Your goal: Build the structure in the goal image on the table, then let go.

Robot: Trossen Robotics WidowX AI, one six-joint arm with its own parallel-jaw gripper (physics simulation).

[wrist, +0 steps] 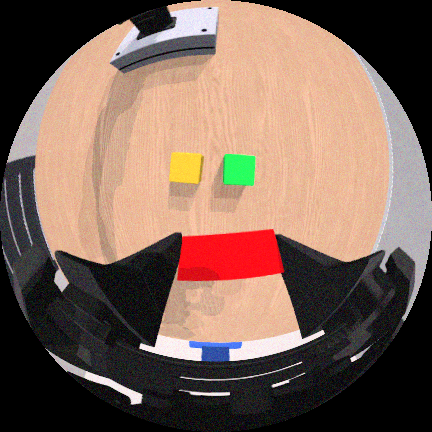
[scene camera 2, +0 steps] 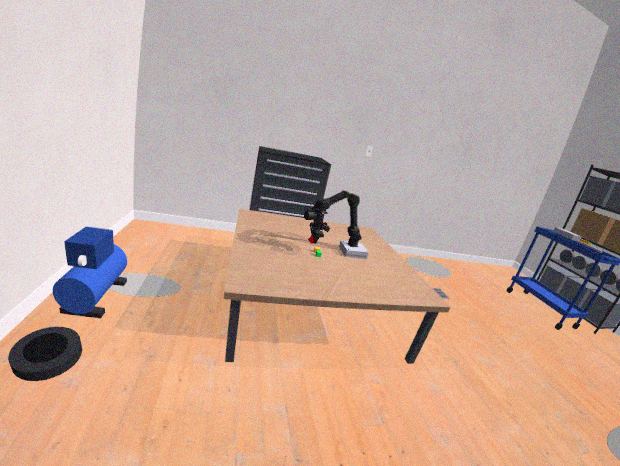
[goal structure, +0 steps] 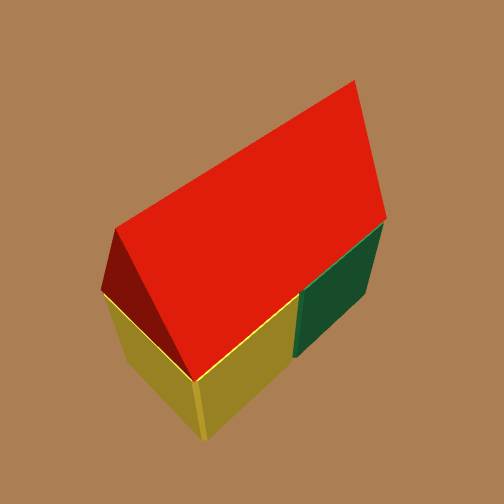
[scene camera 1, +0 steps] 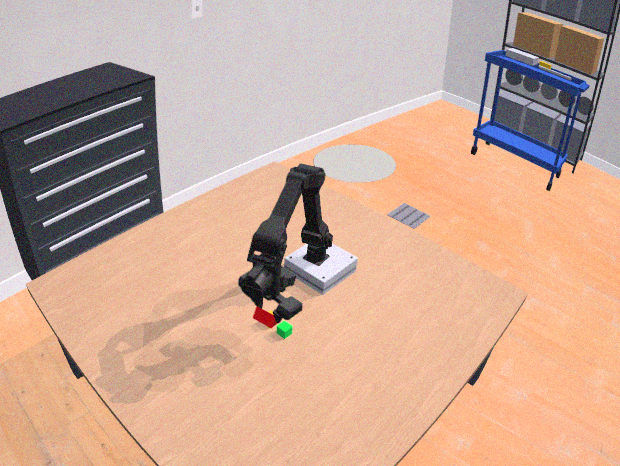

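Where they show: gripper, fingertip midpoint: [wrist: 228,239] [scene camera 2: 314,241] [scene camera 1: 269,316]; arm's base at its link origin: [scene camera 2: 352,245] [scene camera 1: 316,257].
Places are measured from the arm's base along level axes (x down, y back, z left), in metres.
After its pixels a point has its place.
My gripper [scene camera 1: 267,312] {x -0.040, y -0.340, z 0.075 m} [scene camera 2: 313,238] {x -0.040, y -0.340, z 0.075 m} [wrist: 228,239] {x -0.040, y -0.340, z 0.075 m} is shut on a long red block [scene camera 1: 263,317] {x -0.051, y -0.363, z 0.072 m} [scene camera 2: 311,240] {x -0.050, y -0.364, z 0.085 m} [wrist: 229,260] {x -0.057, y -0.346, z 0.074 m}, one finger at each end, and holds it above the table [scene camera 1: 375,350] {x 0.055, y -0.195, z 0.343 m} [scene camera 2: 300,280] {x 0.056, y -0.510, z 0.411 m} [wrist: 300,125] {x 0.056, y -0.228, z 0.200 m}. A yellow cube [scene camera 2: 316,249] {x 0.029, y -0.298, z 0.050 m} [wrist: 185,168] {x 0.023, y -0.289, z 0.038 m} and a green cube [scene camera 1: 284,329] {x 0.023, y -0.307, z 0.102 m} [scene camera 2: 318,254] {x 0.037, y -0.302, z 0.110 m} [wrist: 239,170] {x 0.023, y -0.297, z 0.094 m} stand on the table, side by side with a gap between them. In the wrist view they are beyond the red block, towards the arm's base. In scene camera 1 the yellow cube is almost wholly hidden behind the red block and a finger.
The arm's pale base plate [scene camera 1: 335,268] {x 0.000, y -0.009, z 0.079 m} [scene camera 2: 353,250] {x 0.003, y -0.033, z 0.084 m} [wrist: 172,42] {x 0.013, y -0.079, z 0.029 m} stands on the table near the cubes. A dark drawer cabinet [scene camera 1: 90,165] [scene camera 2: 290,185] stands against the wall behind the table. A blue cart [scene camera 1: 523,145] [scene camera 2: 548,295] stands on the floor away from the table.
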